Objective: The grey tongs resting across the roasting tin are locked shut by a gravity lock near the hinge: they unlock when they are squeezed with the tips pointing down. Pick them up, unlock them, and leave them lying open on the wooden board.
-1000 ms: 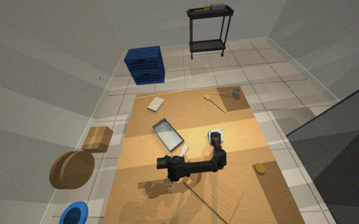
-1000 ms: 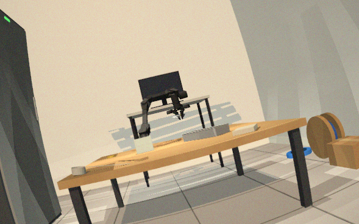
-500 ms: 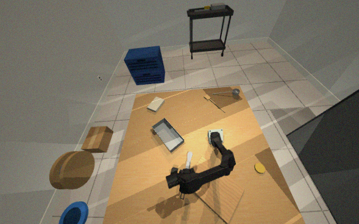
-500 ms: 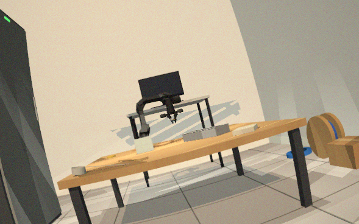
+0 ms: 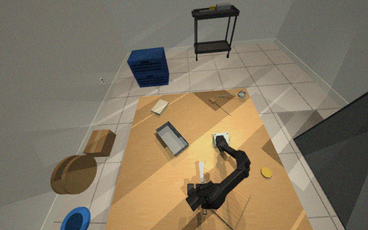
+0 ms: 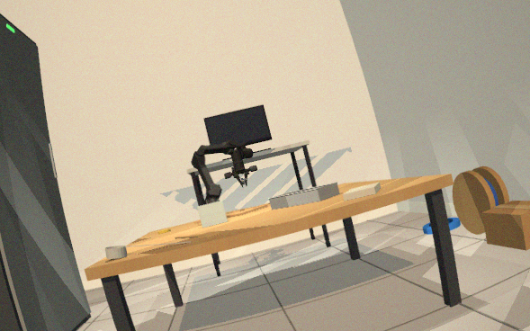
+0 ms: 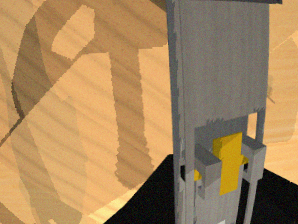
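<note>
The wooden board lies 130 mm below my gripper tip, 120 mm behind it and 10 mm to the left of it. The rest, counted from my gripper tip: yellow lock piece (30 mm above, 20 mm to the left); grey roasting tin (420 mm to the right, 210 mm ahead, 110 mm below); yellow disc (490 mm behind, 130 mm below, 70 mm to the right).
</note>
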